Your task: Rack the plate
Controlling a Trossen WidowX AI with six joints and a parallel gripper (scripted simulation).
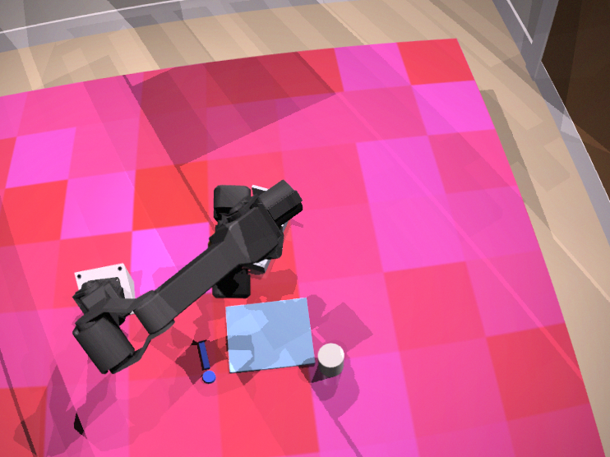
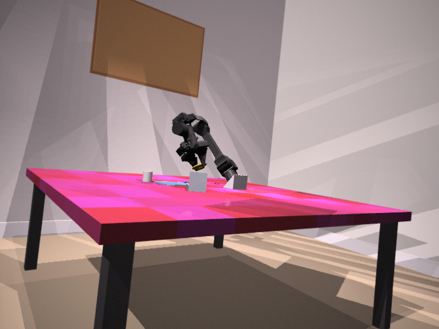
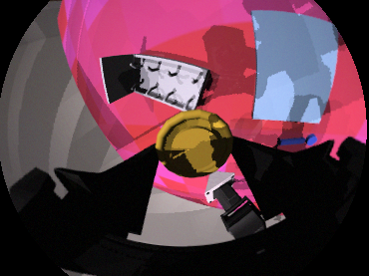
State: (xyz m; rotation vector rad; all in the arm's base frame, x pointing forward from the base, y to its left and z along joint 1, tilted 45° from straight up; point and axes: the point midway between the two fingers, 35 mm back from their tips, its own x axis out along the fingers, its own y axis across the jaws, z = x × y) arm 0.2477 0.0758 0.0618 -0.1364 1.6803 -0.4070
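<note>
Now: the grey dish rack 60 mm ahead of my gripper tip, 60 mm to the left of it and 70 mm below it. Also, from my gripper tip: blue spoon (70 mm behind, 180 mm to the right, 90 mm below); then yellow plate (10 mm above); then white cup (150 mm ahead, 220 mm to the right, 70 mm below).
</note>
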